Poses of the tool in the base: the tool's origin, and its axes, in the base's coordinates. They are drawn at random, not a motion.
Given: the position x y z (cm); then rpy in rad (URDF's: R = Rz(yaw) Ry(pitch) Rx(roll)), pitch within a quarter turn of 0, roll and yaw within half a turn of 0.
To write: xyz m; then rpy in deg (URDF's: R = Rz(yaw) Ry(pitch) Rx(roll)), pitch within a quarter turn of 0, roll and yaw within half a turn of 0. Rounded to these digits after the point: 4 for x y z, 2 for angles.
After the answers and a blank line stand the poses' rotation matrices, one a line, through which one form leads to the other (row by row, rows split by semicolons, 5 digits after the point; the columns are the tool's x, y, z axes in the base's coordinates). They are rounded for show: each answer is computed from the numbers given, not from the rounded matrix.
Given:
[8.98 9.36 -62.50 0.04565 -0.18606 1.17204]
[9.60 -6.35 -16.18 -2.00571 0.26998 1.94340]
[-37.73 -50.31 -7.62 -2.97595 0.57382 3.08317]
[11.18 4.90 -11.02 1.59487 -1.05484 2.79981]
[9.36 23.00 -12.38 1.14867 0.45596 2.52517]
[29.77 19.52 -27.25 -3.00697 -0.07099 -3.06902]
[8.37 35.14 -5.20 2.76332 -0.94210 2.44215]
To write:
[0.0898 0.0936 -0.6250 2.62 -10.66 67.15]
[0.0960 -0.0635 -0.1618 -114.92 15.47 111.35]
[-0.3773 -0.5031 -0.0762 -170.51 32.88 176.65]
[0.1118 0.0490 -0.1102 91.38 -60.44 160.42]
[0.0936 0.2300 -0.1238 65.81 26.12 144.68]
[0.2977 0.1952 -0.2725 -172.29 -4.07 -175.84]
[0.0837 0.3514 -0.0520 158.33 -53.98 139.92]

0.38157 -0.92386 -0.02970; 0.90564 0.38009 -0.18802; 0.18499 0.04485 0.98172
-0.35085 0.48048 -0.80377; 0.89764 -0.07190 -0.43482; -0.26671 -0.87405 -0.40607
-0.83840 0.14695 0.52487; 0.04904 0.97940 -0.19587; -0.54284 -0.13848 -0.82834
-0.46483 0.82734 0.31534; 0.16536 -0.26877 0.94890; 0.86982 0.49322 -0.01188
-0.73259 -0.56460 0.38017; 0.51906 -0.10208 0.84862; -0.44032 0.81903 0.36785
-0.99486 -0.08135 -0.06037; -0.07233 0.98765 -0.13896; 0.07093 -0.13388 -0.98846
-0.45001 0.82684 -0.33738; 0.37861 0.51880 0.76648; 0.80879 0.21719 -0.54652

